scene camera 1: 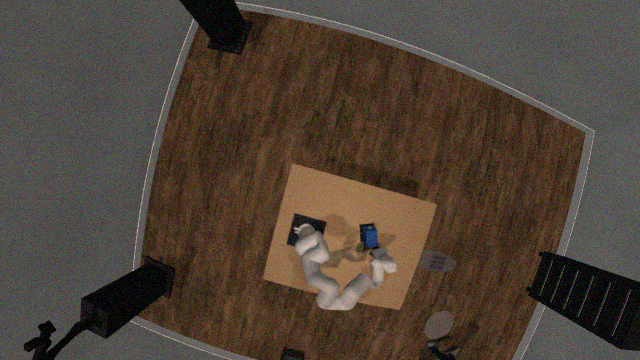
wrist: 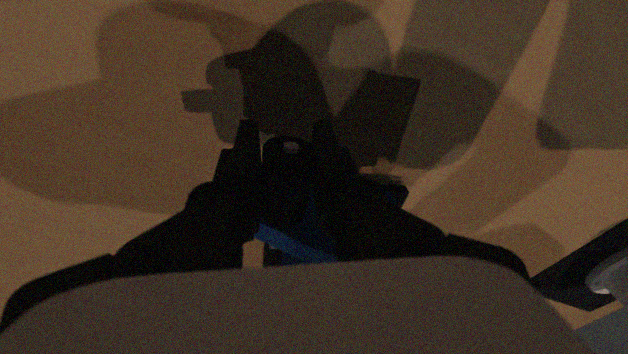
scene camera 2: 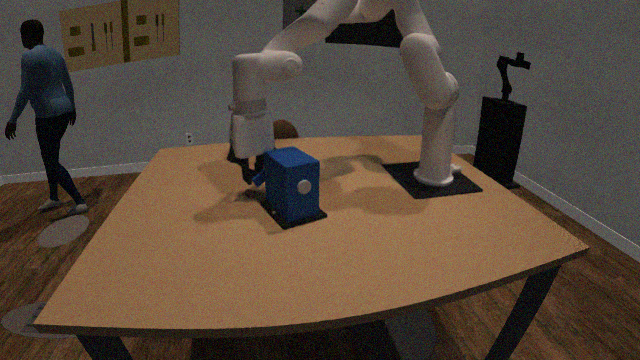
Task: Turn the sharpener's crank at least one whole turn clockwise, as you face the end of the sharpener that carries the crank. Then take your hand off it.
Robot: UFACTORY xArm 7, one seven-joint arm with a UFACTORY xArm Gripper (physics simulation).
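Pixels of known places: gripper, between the fingertips: (scene camera 1: 375, 248) (wrist: 286, 148) (scene camera 2: 253, 181); arm's base, origin of its link: (scene camera 1: 306, 232) (scene camera 2: 433, 177).
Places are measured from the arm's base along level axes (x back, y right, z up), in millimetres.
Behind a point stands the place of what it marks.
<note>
The blue sharpener (scene camera 1: 369, 236) @[x -400, y -134, z 121 mm] (scene camera 2: 292, 185) @[x -422, y -186, z 83 mm] stands upright on a dark base on the table, with a pale round disc on the side facing scene camera 2. A blue piece of its crank (scene camera 2: 258, 178) @[x -492, y -79, z 56 mm] sticks out from the opposite end, below the level of the sharpener's top. My gripper (scene camera 2: 253, 173) @[x -506, y -42, z 34 mm] (wrist: 286, 148) @[x -506, y -42, z 34 mm] points down at that crank end, its black fingers shut on the crank handle. The fingers and dark shadow hide most of the crank. A blue strip shows beneath the gripper in the wrist view; I cannot tell whether it is body or crank.
My arm's base (scene camera 2: 434, 172) @[x -24, y -42, z 33 mm] stands on a black plate (scene camera 2: 412, 190) @[x -101, y -66, z -5 mm] on the wooden table (scene camera 1: 345, 185) @[x -161, y -403, z -6 mm] (scene camera 2: 375, 255) @[x -285, y -318, z -6 mm]. A person (scene camera 2: 47, 100) walks on the floor beyond the table. A dark cabinet (scene camera 2: 500, 140) with a small arm stands behind at the right.
</note>
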